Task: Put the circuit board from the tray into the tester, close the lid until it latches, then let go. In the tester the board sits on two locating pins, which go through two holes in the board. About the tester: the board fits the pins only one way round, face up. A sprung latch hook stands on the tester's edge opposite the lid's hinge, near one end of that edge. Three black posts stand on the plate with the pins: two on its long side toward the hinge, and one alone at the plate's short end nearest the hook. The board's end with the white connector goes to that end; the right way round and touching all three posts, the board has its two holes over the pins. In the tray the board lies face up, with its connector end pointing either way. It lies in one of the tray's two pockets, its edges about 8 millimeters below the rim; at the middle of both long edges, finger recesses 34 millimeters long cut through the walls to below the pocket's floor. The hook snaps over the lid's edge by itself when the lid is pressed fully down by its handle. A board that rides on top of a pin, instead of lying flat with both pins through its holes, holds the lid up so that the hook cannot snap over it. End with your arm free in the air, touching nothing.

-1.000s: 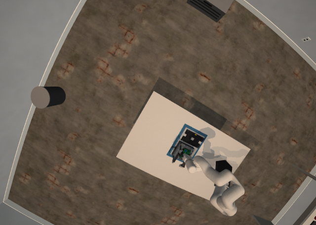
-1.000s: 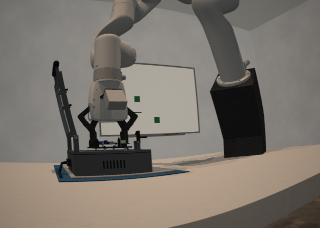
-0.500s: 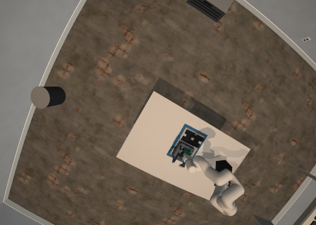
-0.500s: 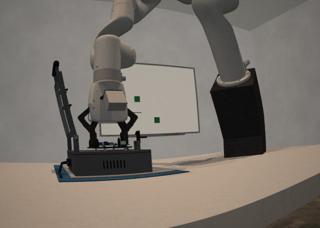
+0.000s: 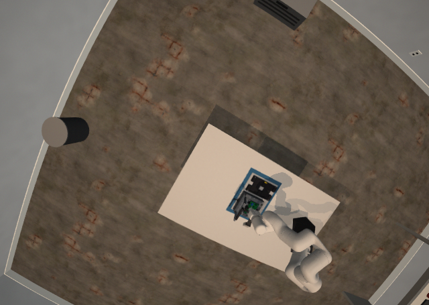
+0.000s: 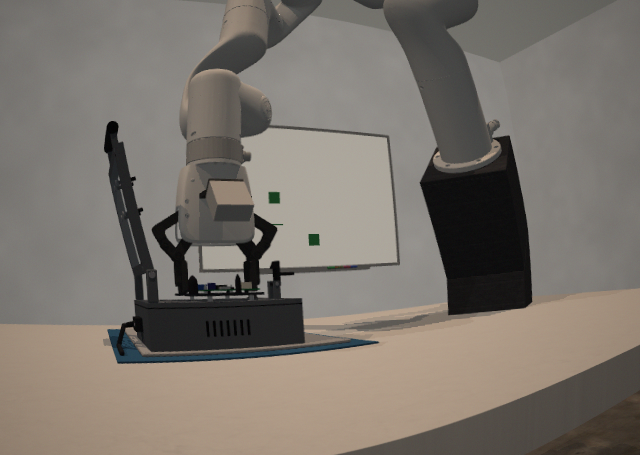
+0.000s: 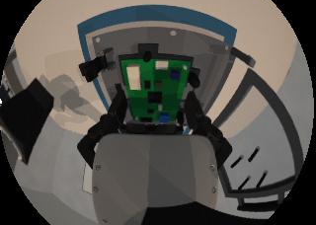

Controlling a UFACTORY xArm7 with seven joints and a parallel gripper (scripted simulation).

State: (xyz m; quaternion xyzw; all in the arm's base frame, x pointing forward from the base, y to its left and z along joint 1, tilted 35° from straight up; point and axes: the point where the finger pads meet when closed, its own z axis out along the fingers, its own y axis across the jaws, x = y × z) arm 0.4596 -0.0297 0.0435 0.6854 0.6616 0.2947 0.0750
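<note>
My hand is right at the green circuit board. From my hand the other things lie so: lid: 120 mm ahead, 10 mm to the left, 100 mm above; then latch hook: 70 mm behind, 50 mm to the left, 10 mm above.
</note>
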